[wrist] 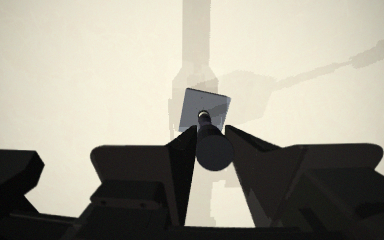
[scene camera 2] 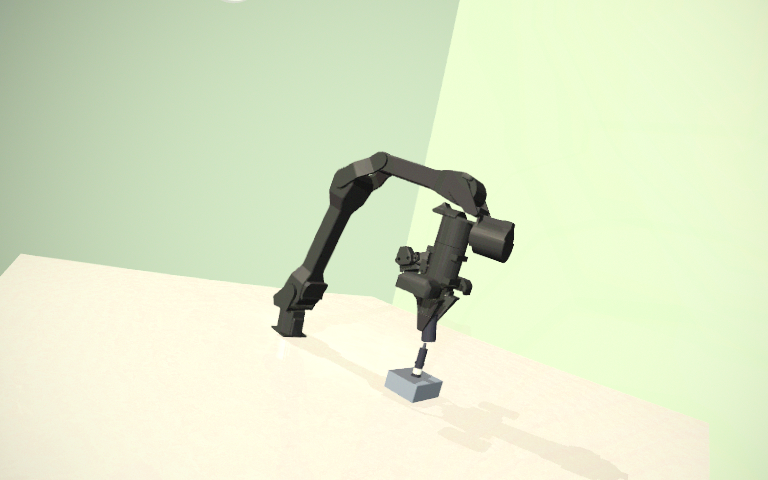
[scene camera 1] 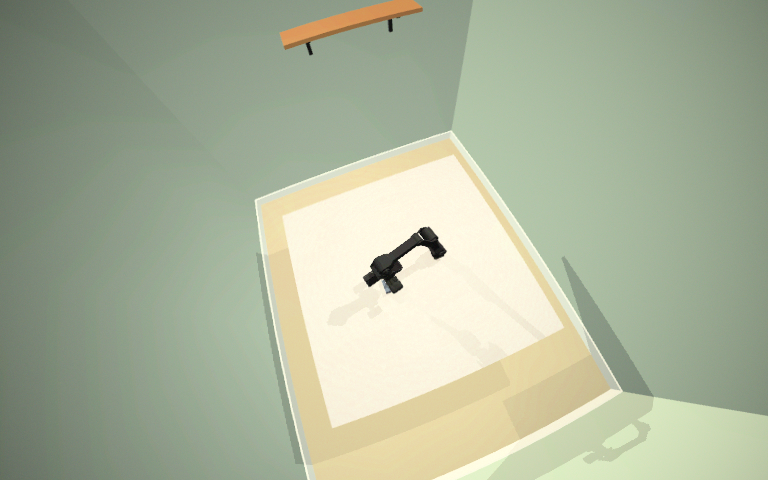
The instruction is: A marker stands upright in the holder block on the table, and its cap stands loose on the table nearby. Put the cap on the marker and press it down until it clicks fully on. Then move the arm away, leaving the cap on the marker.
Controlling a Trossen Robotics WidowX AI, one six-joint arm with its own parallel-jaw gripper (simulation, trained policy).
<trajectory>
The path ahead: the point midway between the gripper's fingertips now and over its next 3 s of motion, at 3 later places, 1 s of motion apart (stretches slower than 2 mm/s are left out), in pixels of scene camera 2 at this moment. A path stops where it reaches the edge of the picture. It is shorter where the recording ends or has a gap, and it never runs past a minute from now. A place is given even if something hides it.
My gripper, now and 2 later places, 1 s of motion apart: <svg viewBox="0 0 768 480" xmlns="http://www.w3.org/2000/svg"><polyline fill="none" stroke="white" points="423,329 415,355 406,351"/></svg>
</trajectory>
